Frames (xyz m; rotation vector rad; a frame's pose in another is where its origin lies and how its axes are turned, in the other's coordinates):
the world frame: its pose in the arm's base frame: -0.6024 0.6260 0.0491 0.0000 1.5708 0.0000
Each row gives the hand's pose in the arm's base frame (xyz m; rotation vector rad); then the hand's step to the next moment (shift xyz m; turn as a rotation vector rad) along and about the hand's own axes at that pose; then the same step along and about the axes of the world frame.
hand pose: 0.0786 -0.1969 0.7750 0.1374 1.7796 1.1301
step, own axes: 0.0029 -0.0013 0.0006 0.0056 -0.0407 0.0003
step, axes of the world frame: 0.0029 0.0012 -0.0005 0.0338 -0.0196 0.0127
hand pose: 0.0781 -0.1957 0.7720 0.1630 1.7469 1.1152
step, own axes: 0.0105 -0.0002 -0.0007 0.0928 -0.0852 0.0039
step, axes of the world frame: 0.0072 0.0054 -0.0055 0.1255 0.0070 -0.0096
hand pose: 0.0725 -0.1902 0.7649 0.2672 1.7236 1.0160
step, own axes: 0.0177 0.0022 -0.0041 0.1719 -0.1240 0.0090
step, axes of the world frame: 0.0100 0.0102 -0.0114 0.2077 0.0344 -0.0261
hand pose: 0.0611 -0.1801 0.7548 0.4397 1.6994 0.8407
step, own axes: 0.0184 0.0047 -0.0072 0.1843 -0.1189 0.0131
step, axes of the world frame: 0.0083 0.0133 -0.0129 0.2129 0.0475 -0.0266
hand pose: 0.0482 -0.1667 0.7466 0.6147 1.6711 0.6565
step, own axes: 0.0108 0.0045 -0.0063 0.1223 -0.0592 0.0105
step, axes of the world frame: 0.0032 0.0102 -0.0079 0.1276 0.0455 -0.0149
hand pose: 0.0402 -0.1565 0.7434 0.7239 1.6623 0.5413
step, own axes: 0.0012 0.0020 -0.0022 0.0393 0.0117 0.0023
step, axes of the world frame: -0.0010 0.0023 -0.0020 0.0195 0.0362 -0.0006
